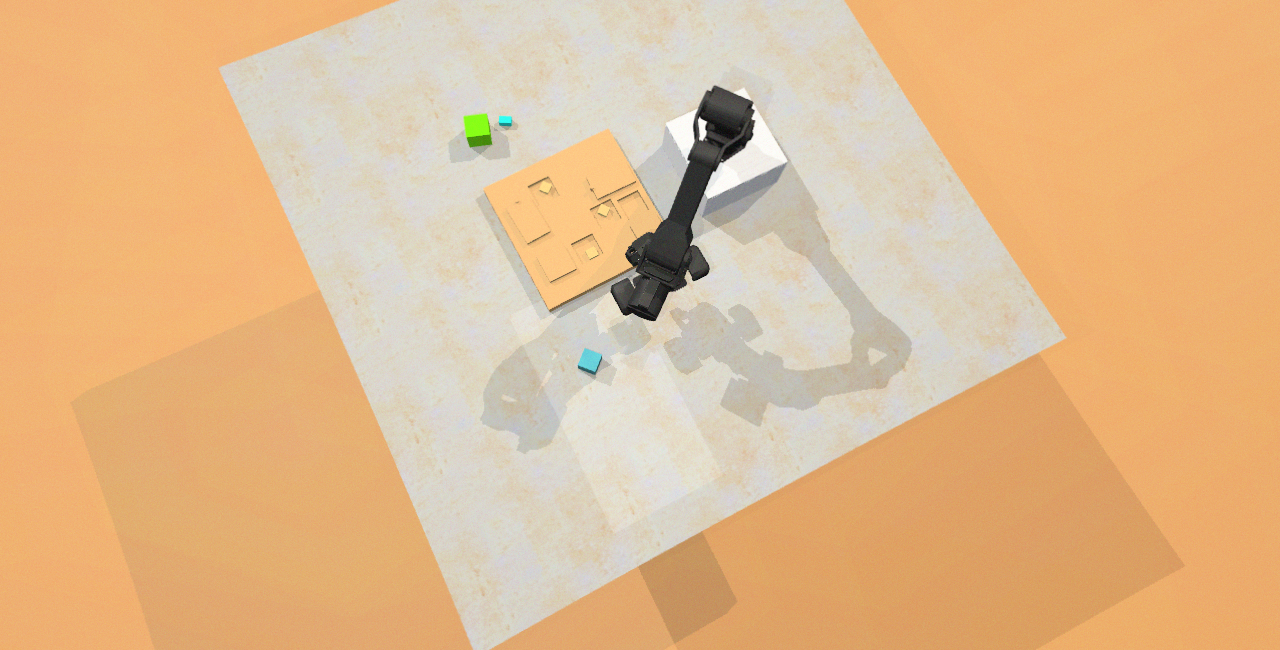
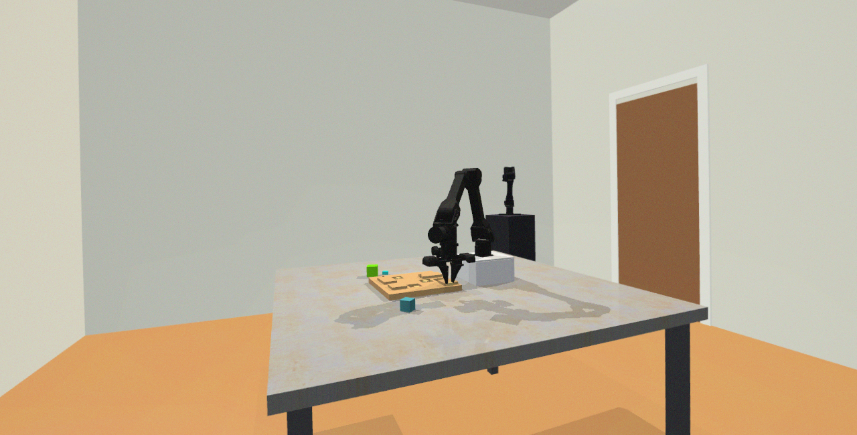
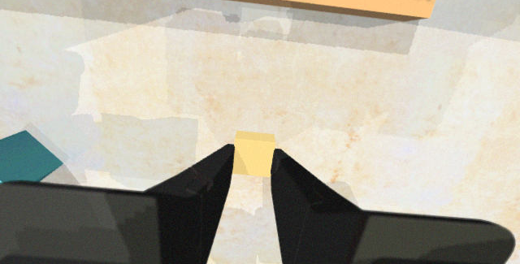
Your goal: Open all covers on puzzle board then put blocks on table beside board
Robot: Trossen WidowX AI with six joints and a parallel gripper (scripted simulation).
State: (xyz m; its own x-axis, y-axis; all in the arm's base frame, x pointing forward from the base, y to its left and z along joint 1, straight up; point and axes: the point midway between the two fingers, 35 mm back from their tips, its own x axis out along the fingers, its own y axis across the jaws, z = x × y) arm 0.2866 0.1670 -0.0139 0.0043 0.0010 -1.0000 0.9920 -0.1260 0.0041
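My gripper tip is 210 mm to the left of the tan puzzle board, 40 mm above it and 30 mm short of it. From my gripper tip the other things lie so: small cyan block (500 mm to the right, 50 mm below, 30 mm ahead); green cube (510 mm to the right, 100 mm ahead, 30 mm below); cyan cube (190 mm ahead, 40 mm below, 30 mm to the left).
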